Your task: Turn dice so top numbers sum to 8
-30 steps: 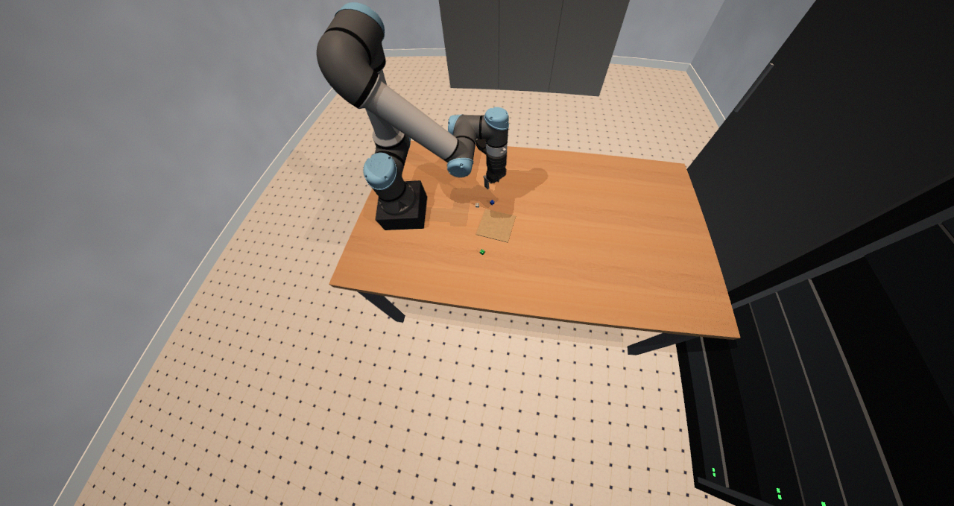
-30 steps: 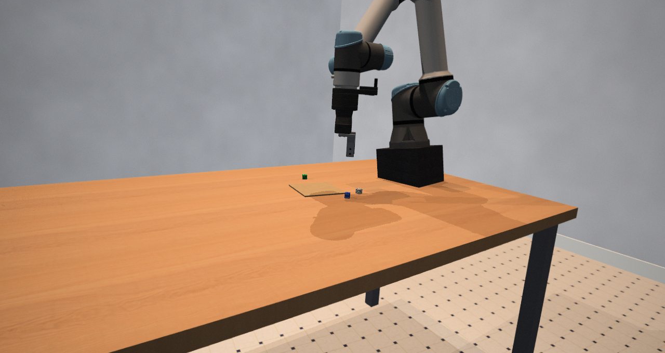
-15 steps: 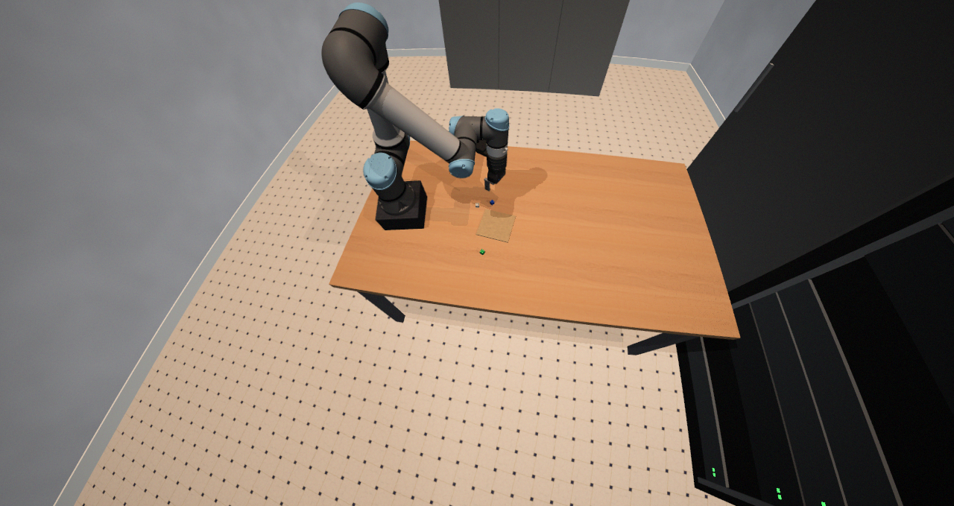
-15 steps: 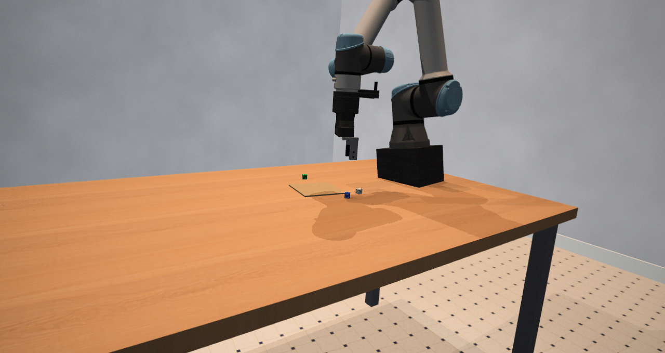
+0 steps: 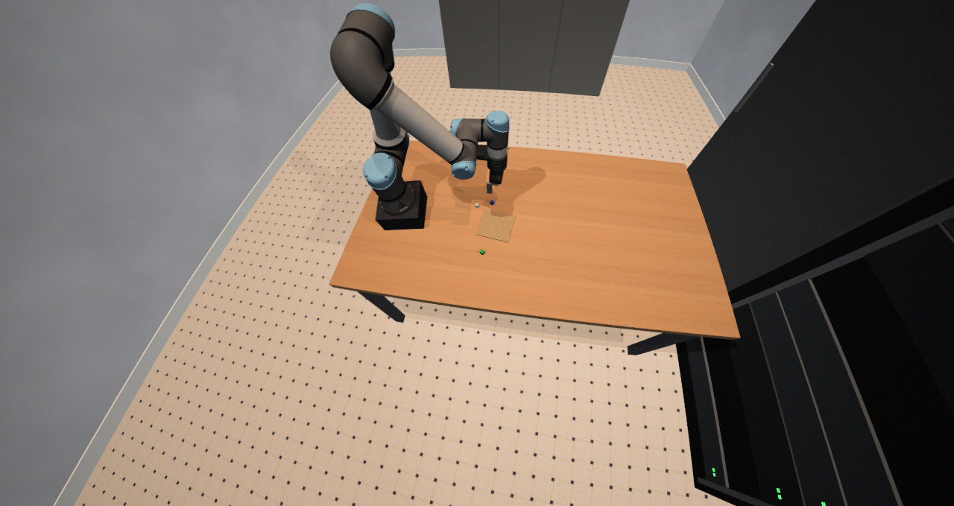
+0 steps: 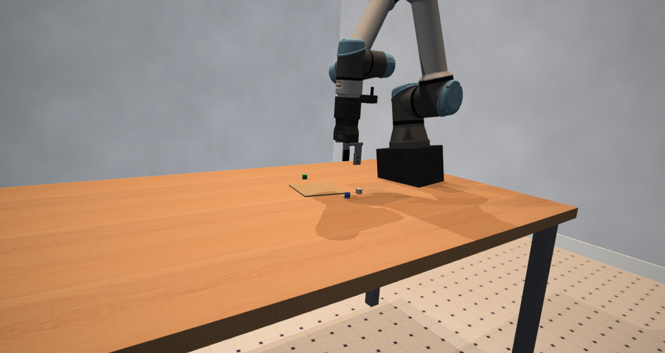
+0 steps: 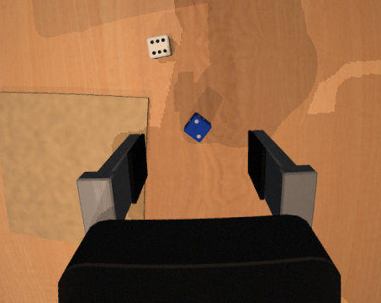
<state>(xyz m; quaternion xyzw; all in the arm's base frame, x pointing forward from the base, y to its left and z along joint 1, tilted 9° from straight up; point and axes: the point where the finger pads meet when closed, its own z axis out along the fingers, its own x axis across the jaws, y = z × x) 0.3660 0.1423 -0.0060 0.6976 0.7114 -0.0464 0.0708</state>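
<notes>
Right now the blue die is 120 mm below my hand and 10 mm ahead of it. From my hand the other things lie so: white die 120 mm below, 60 mm behind, 30 mm to the right; green die 260 mm to the right, 120 mm below, 10 mm ahead; mat 120 mm below, 110 mm to the right, 50 mm ahead.
</notes>
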